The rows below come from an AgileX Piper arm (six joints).
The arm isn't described. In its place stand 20 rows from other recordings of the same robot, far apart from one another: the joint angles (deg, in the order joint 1, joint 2, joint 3, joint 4, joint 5, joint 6), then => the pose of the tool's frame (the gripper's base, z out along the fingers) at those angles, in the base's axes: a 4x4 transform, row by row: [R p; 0 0 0 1], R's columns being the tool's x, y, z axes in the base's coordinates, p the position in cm.
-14.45 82.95 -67.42 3.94 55.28 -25.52 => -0.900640 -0.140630 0.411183 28.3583; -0.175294 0.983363 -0.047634 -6.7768; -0.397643 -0.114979 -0.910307 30.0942; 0 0 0 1
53.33 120.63 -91.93 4.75 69.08 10.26 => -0.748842 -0.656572 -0.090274 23.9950; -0.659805 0.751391 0.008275 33.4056; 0.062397 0.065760 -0.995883 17.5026; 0 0 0 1
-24.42 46.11 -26.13 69.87 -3.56 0.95 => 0.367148 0.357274 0.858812 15.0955; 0.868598 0.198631 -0.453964 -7.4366; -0.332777 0.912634 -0.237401 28.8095; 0 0 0 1
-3.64 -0.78 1.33 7.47 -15.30 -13.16 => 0.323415 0.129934 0.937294 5.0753; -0.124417 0.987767 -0.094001 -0.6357; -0.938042 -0.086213 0.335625 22.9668; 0 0 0 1
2.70 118.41 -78.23 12.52 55.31 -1.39 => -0.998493 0.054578 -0.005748 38.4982; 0.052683 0.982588 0.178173 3.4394; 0.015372 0.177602 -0.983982 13.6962; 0 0 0 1
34.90 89.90 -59.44 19.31 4.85 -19.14 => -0.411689 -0.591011 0.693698 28.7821; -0.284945 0.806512 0.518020 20.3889; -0.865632 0.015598 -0.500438 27.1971; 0 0 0 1
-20.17 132.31 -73.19 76.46 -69.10 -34.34 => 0.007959 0.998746 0.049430 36.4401; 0.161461 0.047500 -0.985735 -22.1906; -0.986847 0.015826 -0.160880 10.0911; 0 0 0 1
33.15 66.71 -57.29 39.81 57.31 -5.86 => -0.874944 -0.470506 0.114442 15.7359; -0.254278 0.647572 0.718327 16.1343; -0.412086 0.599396 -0.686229 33.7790; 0 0 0 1
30.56 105.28 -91.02 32.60 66.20 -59.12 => -0.176495 -0.984194 -0.014525 31.0992; -0.814285 0.137703 0.563895 23.5722; -0.552982 0.111352 -0.825719 29.1434; 0 0 0 1
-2.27 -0.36 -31.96 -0.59 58.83 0.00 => -0.366662 0.045844 0.929224 -1.1909; 0.009201 0.998915 -0.045652 -0.0330; -0.930309 -0.008189 -0.366686 29.5965; 0 0 0 1
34.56 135.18 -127.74 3.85 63.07 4.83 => -0.811413 -0.497076 0.307447 42.2445; -0.420115 0.861732 0.284468 29.7605; -0.406339 0.101658 -0.908049 22.3309; 0 0 0 1
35.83 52.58 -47.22 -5.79 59.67 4.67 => -0.717766 -0.526224 0.455962 13.0636; -0.480958 0.848220 0.221813 8.4549; -0.503480 -0.060088 -0.861915 31.2708; 0 0 0 1
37.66 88.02 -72.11 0.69 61.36 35.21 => -0.970187 -0.060878 0.234587 24.2387; -0.014540 0.980815 0.194399 18.8283; -0.241921 0.185193 -0.952459 29.4006; 0 0 0 1
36.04 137.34 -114.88 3.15 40.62 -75.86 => 0.383132 -0.829347 0.406686 42.4843; -0.906042 -0.251763 0.340151 31.3146; -0.179715 -0.498797 -0.847882 15.4534; 0 0 0 1
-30.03 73.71 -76.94 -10.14 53.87 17.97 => -0.480612 0.696711 0.532547 22.4105; 0.514555 0.715802 -0.472081 -14.4490; -0.710102 0.047137 -0.702519 39.8604; 0 0 0 1
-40.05 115.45 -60.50 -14.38 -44.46 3.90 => -0.141339 0.488508 0.861036 33.4322; -0.026151 0.867622 -0.496537 -26.0349; -0.989616 -0.092697 -0.109853 17.3596; 0 0 0 1
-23.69 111.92 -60.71 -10.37 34.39 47.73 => -0.437428 0.891901 0.114755 31.3213; 0.877698 0.451225 -0.161377 -14.7529; -0.195712 0.030130 -0.980198 11.5562; 0 0 0 1
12.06 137.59 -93.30 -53.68 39.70 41.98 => -0.889435 -0.037439 0.455526 47.4219; -0.256156 0.866243 -0.428961 5.3426; -0.378536 -0.498218 -0.780057 7.2179; 0 0 0 1
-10.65 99.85 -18.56 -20.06 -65.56 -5.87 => -0.168586 -0.172042 0.970557 25.2572; -0.209694 0.968370 0.135231 -1.8581; -0.963124 -0.180722 -0.199329 13.8094; 0 0 0 1
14.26 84.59 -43.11 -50.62 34.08 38.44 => -0.829772 -0.109605 0.547234 26.9320; -0.321297 0.895555 -0.307814 2.7781; -0.456340 -0.431240 -0.778323 20.5539; 0 0 0 1
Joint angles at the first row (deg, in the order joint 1, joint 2, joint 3, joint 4, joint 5, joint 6):
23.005, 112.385, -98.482, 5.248, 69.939, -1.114
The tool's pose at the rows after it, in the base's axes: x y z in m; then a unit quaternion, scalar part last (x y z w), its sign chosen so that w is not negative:
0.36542 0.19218 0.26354 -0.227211 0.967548 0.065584 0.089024
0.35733 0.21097 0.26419 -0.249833 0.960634 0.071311 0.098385
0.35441 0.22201 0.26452 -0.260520 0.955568 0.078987 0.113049
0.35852 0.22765 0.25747 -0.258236 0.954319 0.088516 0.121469
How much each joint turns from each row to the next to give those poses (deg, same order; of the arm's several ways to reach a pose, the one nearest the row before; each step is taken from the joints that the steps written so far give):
3.654, -0.001, 0.000, 0.000, -0.488, 0.000
2.810, 0.002, -0.045, 0.106, -1.288, 0.000
1.472, 0.064, 0.002, 0.297, -1.996, -0.054
0.222, 1.147, -0.058, 0.870, -2.335, 0.000

